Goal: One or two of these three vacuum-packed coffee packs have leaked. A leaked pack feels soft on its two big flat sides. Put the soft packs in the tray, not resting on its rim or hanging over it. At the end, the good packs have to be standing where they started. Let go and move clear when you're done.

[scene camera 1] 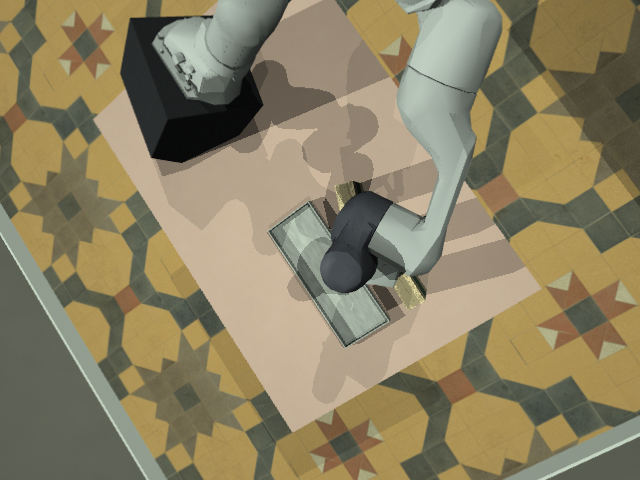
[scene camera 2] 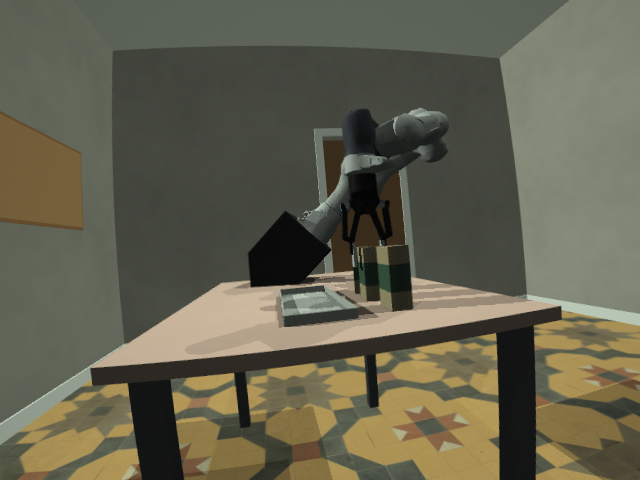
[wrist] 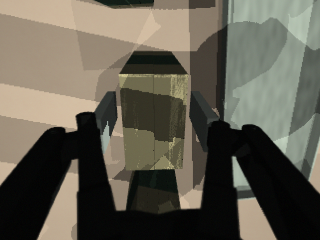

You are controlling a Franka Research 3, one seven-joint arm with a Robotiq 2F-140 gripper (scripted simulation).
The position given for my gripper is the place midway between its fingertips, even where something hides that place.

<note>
I see my gripper (scene camera 2: 369,265) and a tray (scene camera 1: 303,238).
The tray is seen too in scene camera 2 (scene camera 2: 300,300) and in the wrist view (wrist: 266,81). My gripper shows as well in the wrist view (wrist: 153,104).
</note>
